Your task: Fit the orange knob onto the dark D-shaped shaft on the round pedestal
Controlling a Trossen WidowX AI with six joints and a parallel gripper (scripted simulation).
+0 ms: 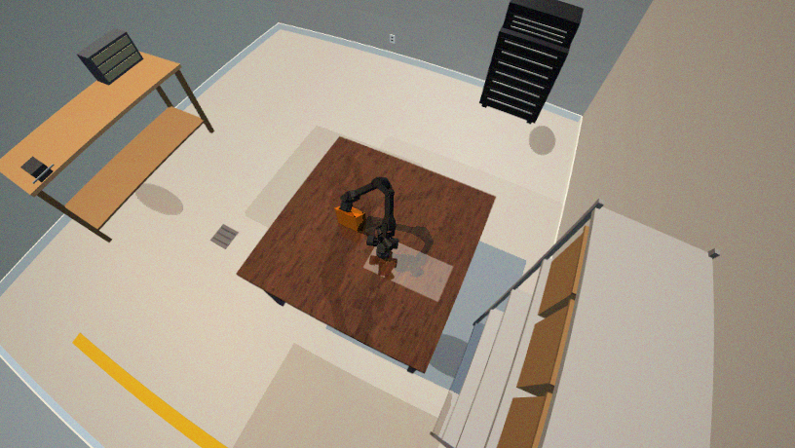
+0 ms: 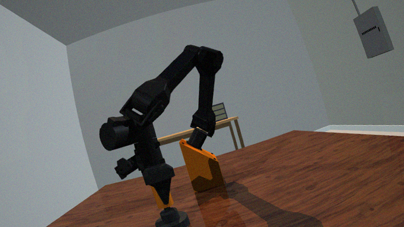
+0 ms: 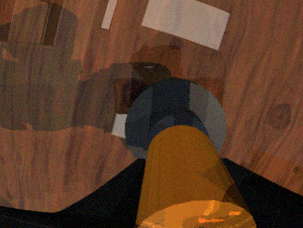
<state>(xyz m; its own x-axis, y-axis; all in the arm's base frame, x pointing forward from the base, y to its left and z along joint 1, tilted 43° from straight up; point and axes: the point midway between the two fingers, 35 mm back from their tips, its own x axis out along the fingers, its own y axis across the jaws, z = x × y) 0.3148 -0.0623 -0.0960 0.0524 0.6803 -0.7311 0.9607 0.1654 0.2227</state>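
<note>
My gripper tip is now 2 cm below the orange knob. The rest, counted from my gripper tip: dark pedestal: 4 cm below.
</note>
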